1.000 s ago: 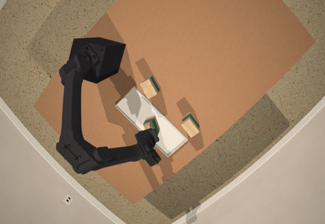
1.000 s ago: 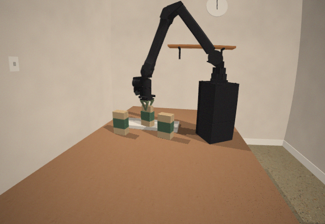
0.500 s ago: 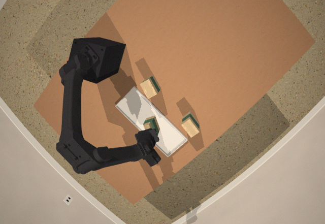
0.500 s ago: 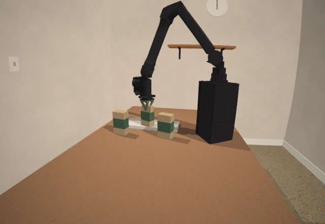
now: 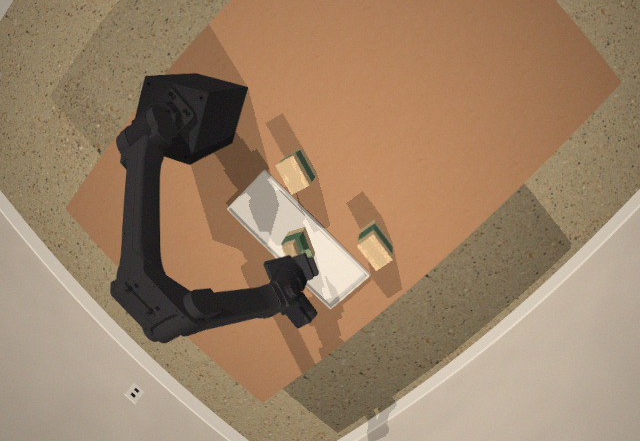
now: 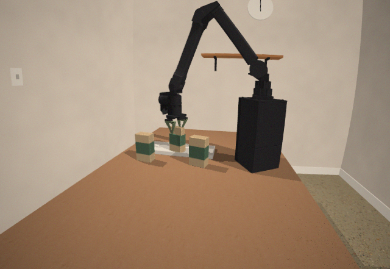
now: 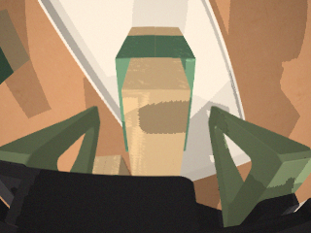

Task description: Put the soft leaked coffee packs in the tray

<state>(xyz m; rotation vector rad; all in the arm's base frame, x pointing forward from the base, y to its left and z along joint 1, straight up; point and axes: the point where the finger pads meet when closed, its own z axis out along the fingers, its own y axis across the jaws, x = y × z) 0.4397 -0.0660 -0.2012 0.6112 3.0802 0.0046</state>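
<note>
Now: hand 1 cm past the white tray and 11 cm above it.
</note>
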